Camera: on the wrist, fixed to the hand. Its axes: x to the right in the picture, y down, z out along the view.
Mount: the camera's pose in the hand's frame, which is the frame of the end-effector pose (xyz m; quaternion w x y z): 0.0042 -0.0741 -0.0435 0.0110 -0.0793 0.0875 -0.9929
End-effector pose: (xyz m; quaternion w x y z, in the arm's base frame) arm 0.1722 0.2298 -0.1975 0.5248 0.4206 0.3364 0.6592
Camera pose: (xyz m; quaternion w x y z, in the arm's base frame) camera 0.1626 0.2503 -0.2805 0.6642 -0.4287 0.4150 -0.4504
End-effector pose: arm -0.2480 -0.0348 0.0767 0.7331 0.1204 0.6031 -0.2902
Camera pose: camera -0.3253 -0.0725 0.0750 0.3233 0.6303 -0.2134 0.6728
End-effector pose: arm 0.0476 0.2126 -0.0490 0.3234 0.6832 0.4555 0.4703
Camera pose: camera -0.0161 0.2449 -0.0969 0.4849 -0.5116 0.6744 -0.2200
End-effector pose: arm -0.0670 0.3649 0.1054 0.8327 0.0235 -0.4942 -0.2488
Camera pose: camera -0.0580 0.2892 0.0655 0.1928 -0.4467 -0.1105 0.8667
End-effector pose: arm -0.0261 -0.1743 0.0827 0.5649 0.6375 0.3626 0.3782
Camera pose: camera -0.0656 -0.1438 0.0126 0.4006 -0.4309 0.6564 -0.4722
